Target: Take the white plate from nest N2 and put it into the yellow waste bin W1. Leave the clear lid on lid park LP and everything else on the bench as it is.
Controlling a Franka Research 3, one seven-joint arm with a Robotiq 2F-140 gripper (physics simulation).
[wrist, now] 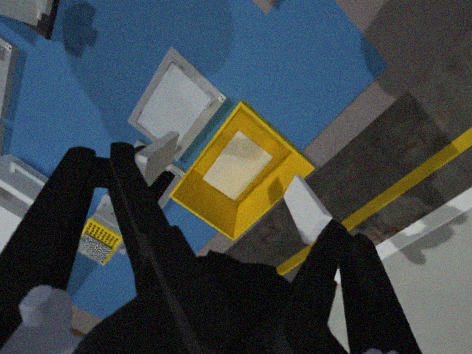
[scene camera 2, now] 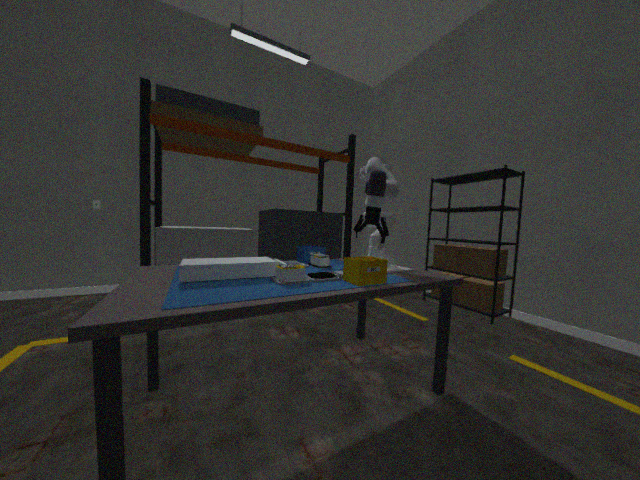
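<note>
The yellow waste bin (scene camera 2: 364, 270) (wrist: 280, 186) stands on the blue mat near the bench edge. The white plate (wrist: 237, 165) shows as a pale rectangle inside the bin in the wrist view; it looks flat on the bin floor, and in the scene view the bin wall hides it. My gripper (scene camera 2: 370, 236) (wrist: 235, 167) is wide open and empty, high above the bin, with a fingertip on either side of it in the wrist view. A grey frame holding a pale panel (wrist: 175, 100) lies beside the bin; whether this is the clear lid on LP is unclear. I cannot tell which holder is N2.
A yellow-topped rack (wrist: 101, 240) stands on the blue mat (scene camera 2: 217, 294) (wrist: 295, 65), partly behind my left finger in the wrist view. A long white box (scene camera 2: 227, 269) and a dark holder (scene camera 2: 323, 275) are on the bench. A blue box (scene camera 2: 305, 253) is farther back.
</note>
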